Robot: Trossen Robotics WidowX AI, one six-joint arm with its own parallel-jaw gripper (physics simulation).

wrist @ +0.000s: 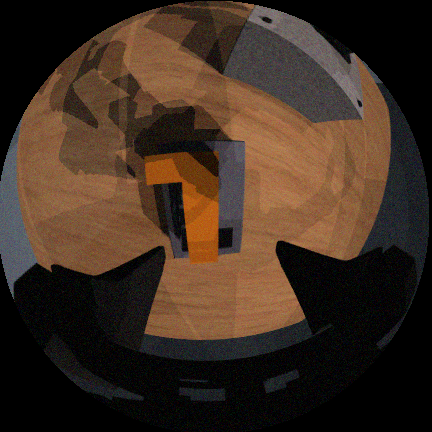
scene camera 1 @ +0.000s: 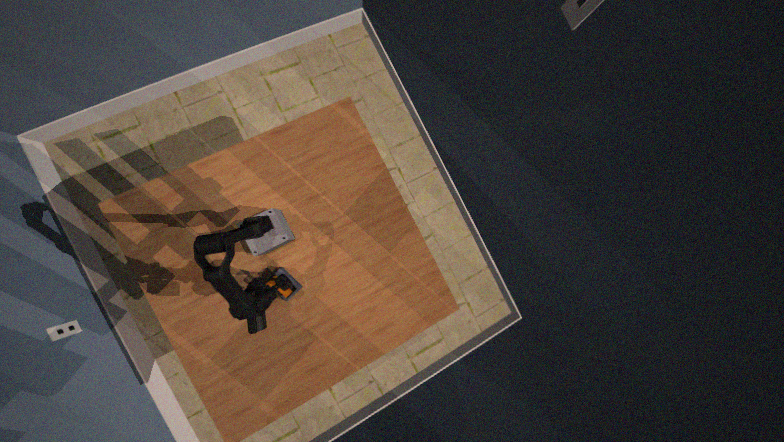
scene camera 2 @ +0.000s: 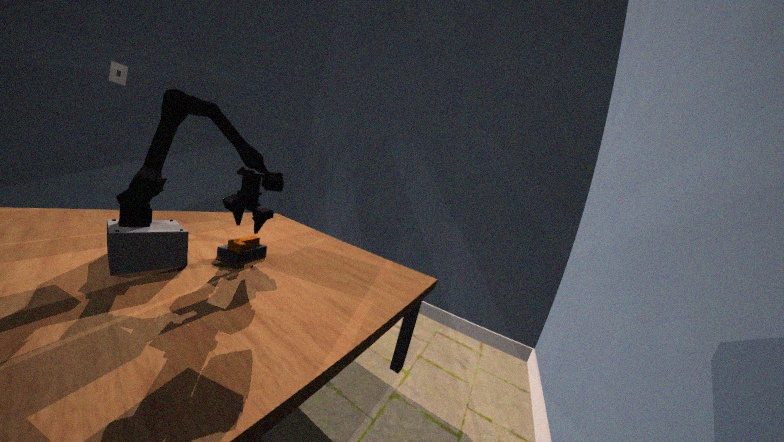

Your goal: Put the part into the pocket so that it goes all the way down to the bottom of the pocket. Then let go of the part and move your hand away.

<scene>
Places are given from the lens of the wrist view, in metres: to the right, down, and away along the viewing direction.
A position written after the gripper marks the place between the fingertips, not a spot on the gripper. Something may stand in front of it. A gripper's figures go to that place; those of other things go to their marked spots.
gripper (wrist: 221,249): 0.01, 0.03, 0.10
orange part (wrist: 197,170): -0.01, -0.04, 0.11
dark pocket block (wrist: 231,153): 0.02, -0.06, 0.13
The marked spots on the dark pocket block and the orange part are 0.05 m apart.
</scene>
